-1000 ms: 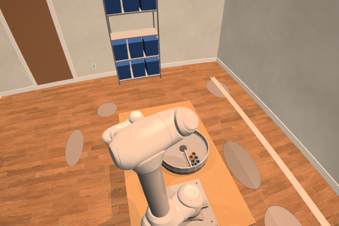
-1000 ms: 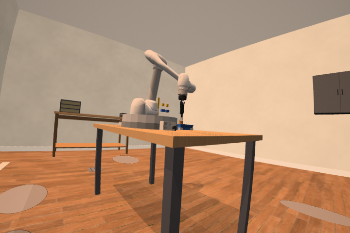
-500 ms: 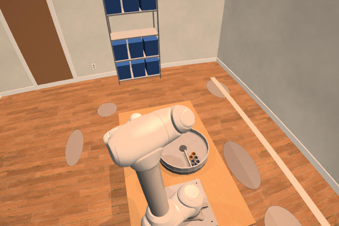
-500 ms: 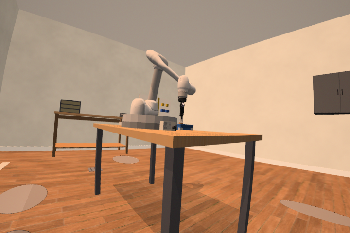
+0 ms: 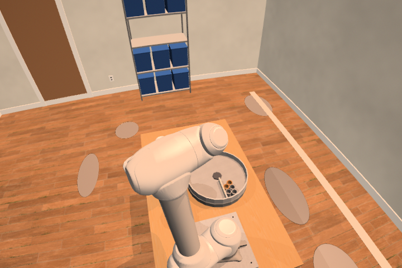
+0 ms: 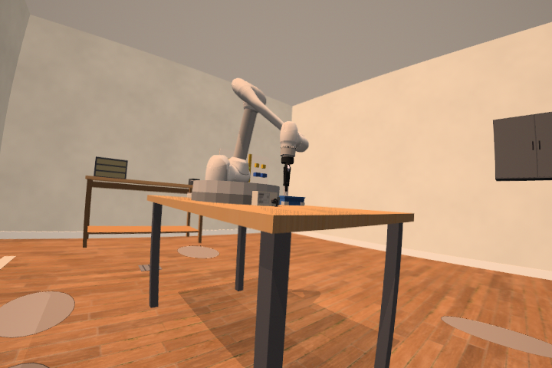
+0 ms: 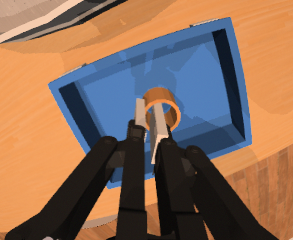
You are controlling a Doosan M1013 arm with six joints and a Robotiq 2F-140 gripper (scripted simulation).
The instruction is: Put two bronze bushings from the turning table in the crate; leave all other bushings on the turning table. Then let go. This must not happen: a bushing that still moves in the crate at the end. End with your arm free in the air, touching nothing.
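The crate is 1 cm behind my hand, 1 cm to the left of it and 5 cm below it. From my hand the other things lie so: round grey turning table (6 cm ahead, 32 cm to the right, 2 cm below).
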